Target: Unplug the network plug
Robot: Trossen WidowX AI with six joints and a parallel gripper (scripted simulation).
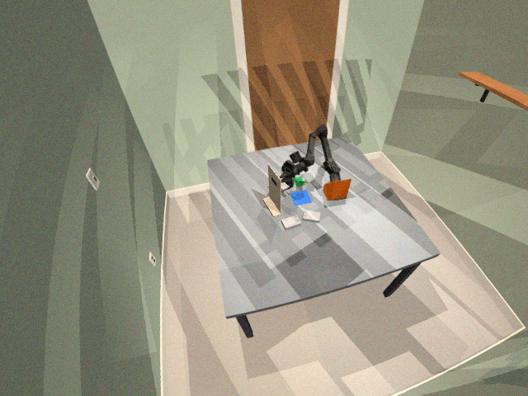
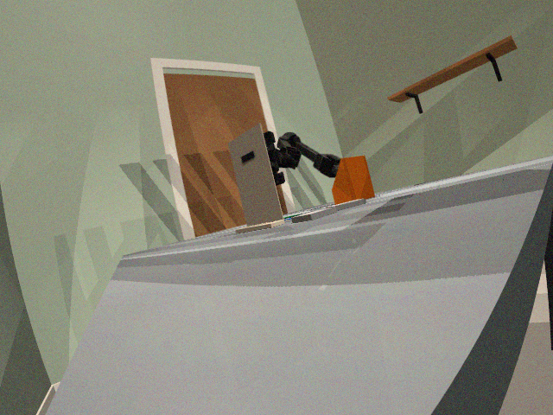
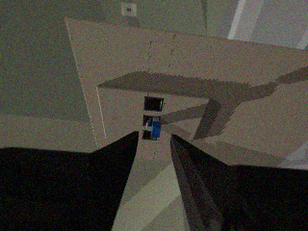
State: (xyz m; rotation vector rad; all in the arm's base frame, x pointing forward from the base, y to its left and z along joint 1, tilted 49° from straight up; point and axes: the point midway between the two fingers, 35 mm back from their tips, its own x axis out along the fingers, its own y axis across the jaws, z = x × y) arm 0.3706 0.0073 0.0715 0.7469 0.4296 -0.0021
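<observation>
My gripper tip is 220 mm above the blue marked square, 160 mm past it and 10 mm to the left of it. Round my gripper tip: green tile 220 mm below, 210 mm behind, 160 mm to the right; then beige panel 80 mm below, 40 mm ahead.
</observation>
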